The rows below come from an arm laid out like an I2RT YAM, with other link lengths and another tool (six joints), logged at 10 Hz.
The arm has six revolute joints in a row. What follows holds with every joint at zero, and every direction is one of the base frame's. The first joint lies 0.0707 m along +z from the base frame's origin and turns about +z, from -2.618 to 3.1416 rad. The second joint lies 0.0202 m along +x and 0.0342 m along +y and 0.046 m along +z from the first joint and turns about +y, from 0 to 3.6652 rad. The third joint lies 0.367 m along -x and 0.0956 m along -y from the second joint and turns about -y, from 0 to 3.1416 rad. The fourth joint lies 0.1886 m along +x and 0.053 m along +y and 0.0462 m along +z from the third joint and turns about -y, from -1.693 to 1.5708 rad. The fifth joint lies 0.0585 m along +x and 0.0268 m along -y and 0.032 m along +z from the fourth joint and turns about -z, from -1.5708 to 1.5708 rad. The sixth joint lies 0.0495 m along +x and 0.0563 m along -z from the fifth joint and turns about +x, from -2.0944 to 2.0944 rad. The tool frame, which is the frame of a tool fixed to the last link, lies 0.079 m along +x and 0.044 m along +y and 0.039 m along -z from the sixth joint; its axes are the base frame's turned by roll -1.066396, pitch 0.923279 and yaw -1.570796 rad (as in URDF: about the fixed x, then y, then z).
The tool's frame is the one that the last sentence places.
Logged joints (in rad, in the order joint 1, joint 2, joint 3, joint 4, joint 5, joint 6), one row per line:
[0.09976 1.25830 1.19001 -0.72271 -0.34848 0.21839]
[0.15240 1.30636 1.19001 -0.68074 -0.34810 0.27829]
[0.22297 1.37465 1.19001 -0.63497 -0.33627 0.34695]
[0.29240 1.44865 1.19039 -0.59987 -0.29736 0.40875]
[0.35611 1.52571 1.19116 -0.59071 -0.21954 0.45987]
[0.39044 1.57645 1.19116 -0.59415 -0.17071 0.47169]
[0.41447 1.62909 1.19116 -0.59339 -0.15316 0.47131]
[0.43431 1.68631 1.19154 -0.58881 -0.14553 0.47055]
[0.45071 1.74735 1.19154 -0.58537 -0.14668 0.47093]
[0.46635 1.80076 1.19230 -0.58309 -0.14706 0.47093]
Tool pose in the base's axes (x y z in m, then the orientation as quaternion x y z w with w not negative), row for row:
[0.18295 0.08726 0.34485 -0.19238 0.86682 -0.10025 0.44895]
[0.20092 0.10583 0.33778 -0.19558 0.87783 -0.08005 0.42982]
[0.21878 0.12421 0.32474 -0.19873 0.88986 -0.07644 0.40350]
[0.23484 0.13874 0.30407 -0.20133 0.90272 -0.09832 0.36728]
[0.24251 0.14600 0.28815 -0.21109 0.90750 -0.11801 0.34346]
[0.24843 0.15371 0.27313 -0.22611 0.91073 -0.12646 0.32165]
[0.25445 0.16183 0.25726 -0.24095 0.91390 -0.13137 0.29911]
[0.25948 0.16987 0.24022 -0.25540 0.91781 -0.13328 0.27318]
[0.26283 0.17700 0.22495 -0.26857 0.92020 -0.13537 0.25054]
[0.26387 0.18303 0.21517 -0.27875 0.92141 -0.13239 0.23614]
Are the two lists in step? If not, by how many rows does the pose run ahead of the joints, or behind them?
The pose runs 1 row ahead of the joints: the pose in row i belongs to the joints in row i + 1.
